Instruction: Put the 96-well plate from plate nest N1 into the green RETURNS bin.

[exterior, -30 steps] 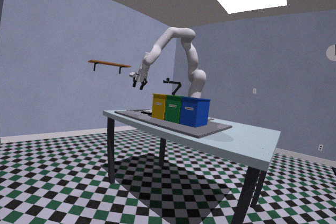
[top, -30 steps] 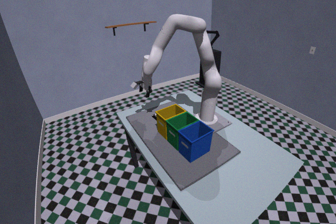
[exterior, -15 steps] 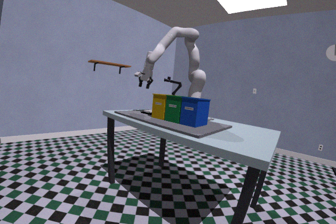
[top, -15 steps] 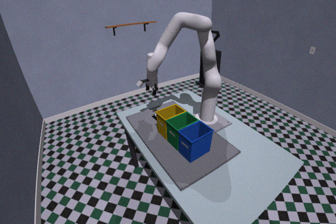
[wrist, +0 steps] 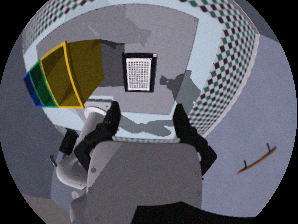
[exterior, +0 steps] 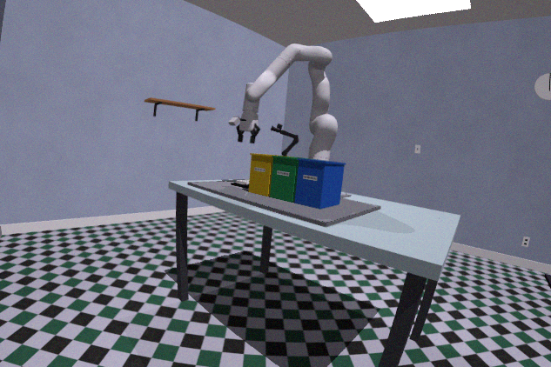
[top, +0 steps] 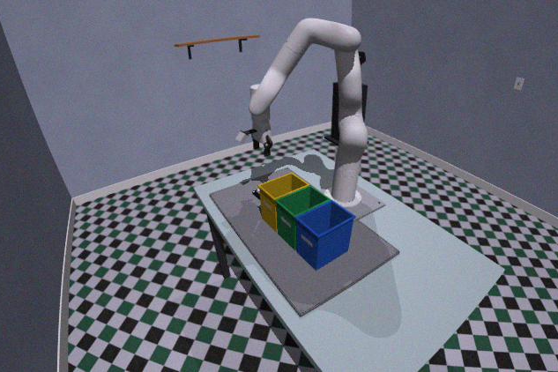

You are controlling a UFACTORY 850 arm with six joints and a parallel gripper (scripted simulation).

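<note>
My hand is 30 mm past the white 96-well plate, 20 mm to the right of it and 220 mm above it. The rest, counted from my hand: yellow bin 10 mm ahead, 240 mm to the left, 150 mm below; then dark plate nest 30 mm behind, 20 mm to the left, 240 mm below; then green bin 370 mm to the left, 150 mm below.
</note>
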